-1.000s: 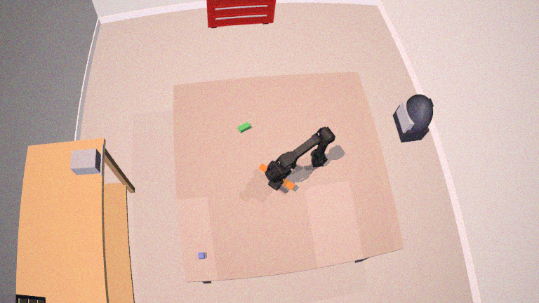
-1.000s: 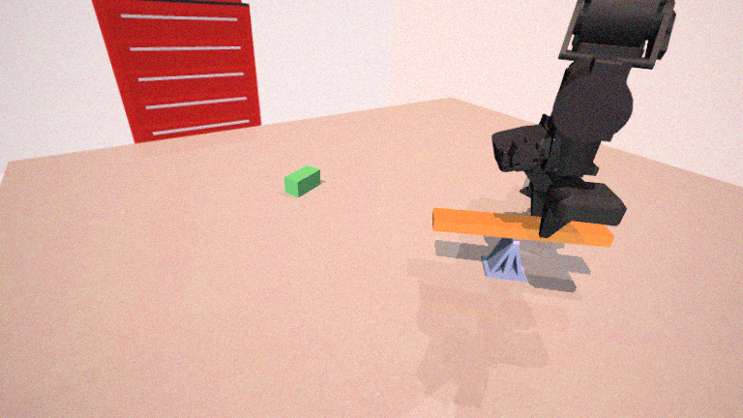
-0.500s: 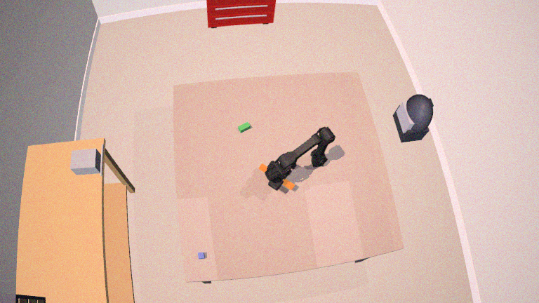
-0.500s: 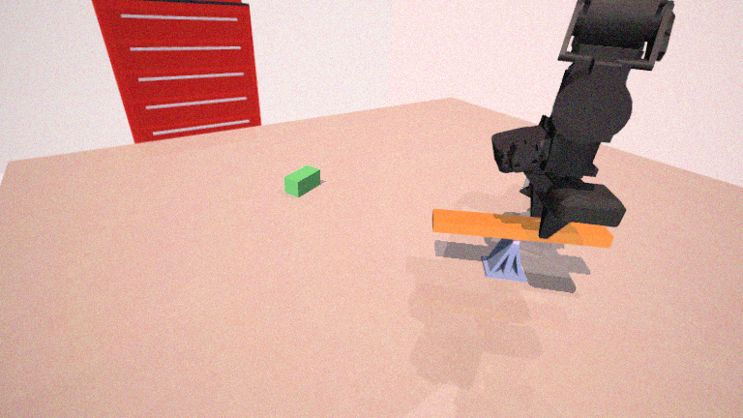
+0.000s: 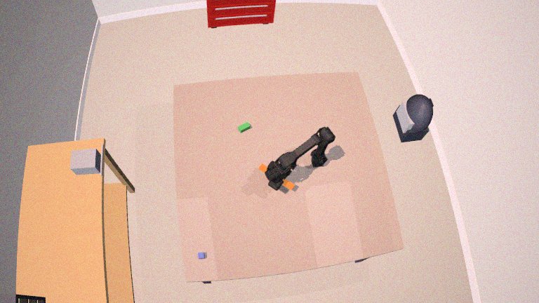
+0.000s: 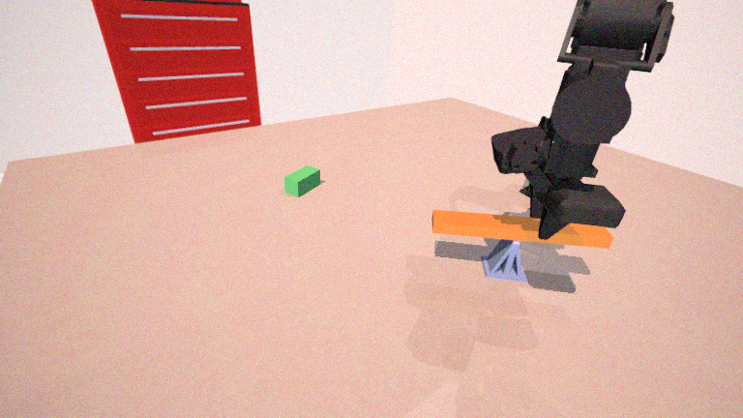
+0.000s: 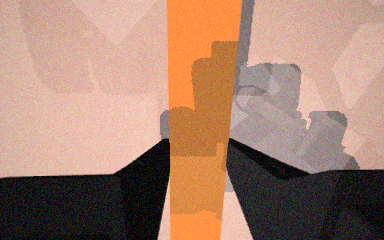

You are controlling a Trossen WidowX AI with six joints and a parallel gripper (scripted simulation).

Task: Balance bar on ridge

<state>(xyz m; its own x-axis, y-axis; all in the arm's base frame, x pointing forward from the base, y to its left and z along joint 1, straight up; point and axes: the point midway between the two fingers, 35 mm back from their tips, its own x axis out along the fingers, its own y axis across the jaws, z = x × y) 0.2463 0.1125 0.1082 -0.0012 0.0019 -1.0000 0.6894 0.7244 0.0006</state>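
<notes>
The orange bar is 20 mm ahead of my gripper tip and 20 mm to the right of it. The rest, counted from my gripper tip: small purple cube 490 mm ahead, 390 mm to the left, 60 mm below; then green block 160 mm ahead, 380 mm to the right, 60 mm below; then ridge 20 mm ahead, 20 mm to the right, 40 mm below.
</notes>
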